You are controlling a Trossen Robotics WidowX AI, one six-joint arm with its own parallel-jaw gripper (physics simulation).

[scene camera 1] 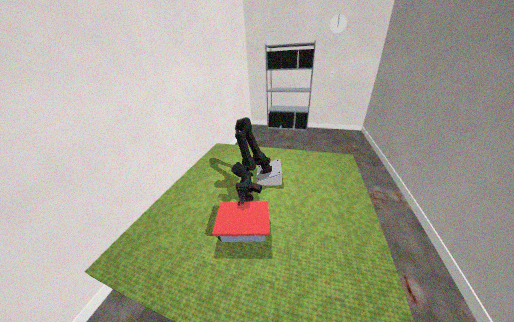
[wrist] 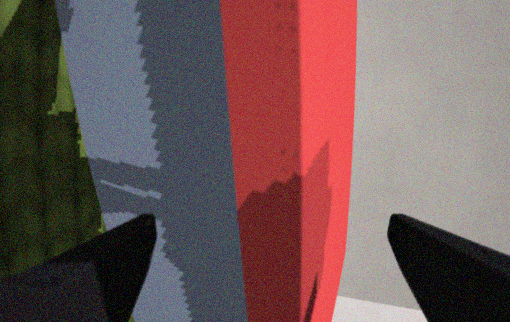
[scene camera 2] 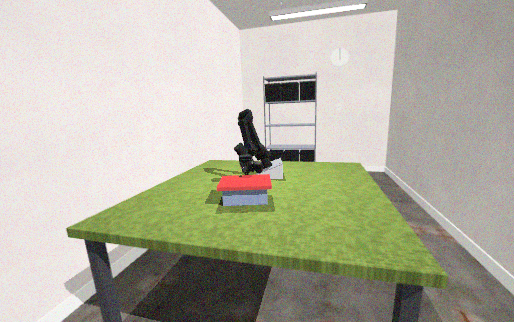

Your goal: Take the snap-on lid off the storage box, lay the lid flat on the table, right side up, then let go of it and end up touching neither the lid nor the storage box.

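The storage box (scene camera 1: pixel 242 239) (scene camera 2: pixel 245 197) (wrist: pixel 110 100) is blue-grey and stands upright on the green table (scene camera 1: pixel 320 235) (scene camera 2: pixel 330 215). The red lid (scene camera 1: pixel 242 218) (scene camera 2: pixel 245 183) (wrist: pixel 327 75) lies level on top of the box and overhangs its walls. My gripper (scene camera 1: pixel 243 203) (scene camera 2: pixel 245 174) (wrist: pixel 274 226) is open and empty, at the lid's far edge, on the side facing the arm's base. In the wrist view the lid's rim runs between the two spread fingertips, one finger on the box wall's side and the other on the side of the lid's top. Contact cannot be told.
The arm's light grey base plate (scene camera 1: pixel 275 178) (scene camera 2: pixel 276 172) stands on the table behind the box. A metal shelf rack (scene camera 1: pixel 266 85) (scene camera 2: pixel 316 115) stands at the far wall. A pale wall rises along the table's left side.
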